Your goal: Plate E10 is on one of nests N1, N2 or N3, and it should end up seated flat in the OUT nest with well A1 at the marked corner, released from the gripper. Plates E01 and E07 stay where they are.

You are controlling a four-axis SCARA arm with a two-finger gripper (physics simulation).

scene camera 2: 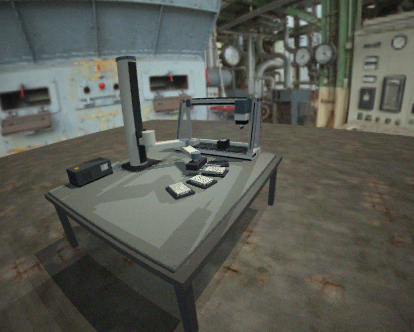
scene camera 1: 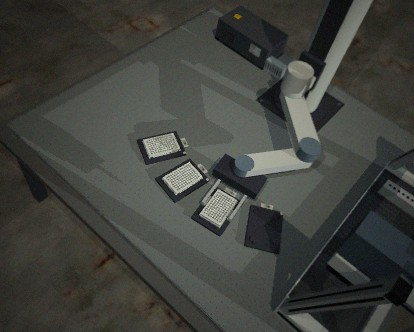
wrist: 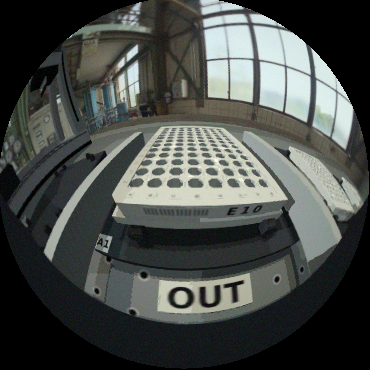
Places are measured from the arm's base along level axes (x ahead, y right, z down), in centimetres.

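Where they show: gripper, between the fingertips: (scene camera 2: 218, 169) (scene camera 1: 215, 211) (wrist: 194, 136); arm's base, origin of its link: (scene camera 2: 139, 165).
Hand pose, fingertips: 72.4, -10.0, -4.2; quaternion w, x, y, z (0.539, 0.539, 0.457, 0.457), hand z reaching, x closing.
Observation:
Each offset is from my fingertips to the top centre of the thing, as dx, dy, dz. "spot": to the spot under its first point. Level surfaces: height alone.
Plate E10 {-2.2, +0.4, -0.5} (scene camera 1: 219, 207) (scene camera 2: 215, 171) (wrist: 200, 194) is white, with its wells up and its E10 label facing the wrist camera. My gripper (scene camera 1: 217, 211) (wrist: 194, 136) is shut on its two long sides. In the wrist view the plate looks level, low over the dark OUT nest {-2.1, +0.5, +0.7} (wrist: 200, 252), with a dark gap under its near edge. Contact with the nest's corner posts cannot be told. The A1 mark {-10.4, -3.7, +1.7} (wrist: 103, 243) is at the nest's near left corner; the plate's small well lettering is unreadable. Two other white plates, one {-2.4, +18.1, +0.3} (scene camera 1: 183, 178) (scene camera 2: 202, 181) (wrist: 322, 182) beside OUT and one {-7.5, +34.2, +0.3} (scene camera 1: 161, 145) (scene camera 2: 180, 189) farther, sit in nests, their labels unreadable.
An empty dark nest {-8.4, -16.1, +0.7} (scene camera 1: 264, 229) lies on the other side of OUT, close to the gripper's finger. A gantry frame (scene camera 2: 257, 131) stands beyond it. The arm's column (scene camera 2: 127, 110) and a dark box {spot: -77.5, +45.5, -8.6} (scene camera 1: 252, 37) (scene camera 2: 90, 171) stand toward the back of the table {dz +2.6} (scene camera 1: 125, 100).

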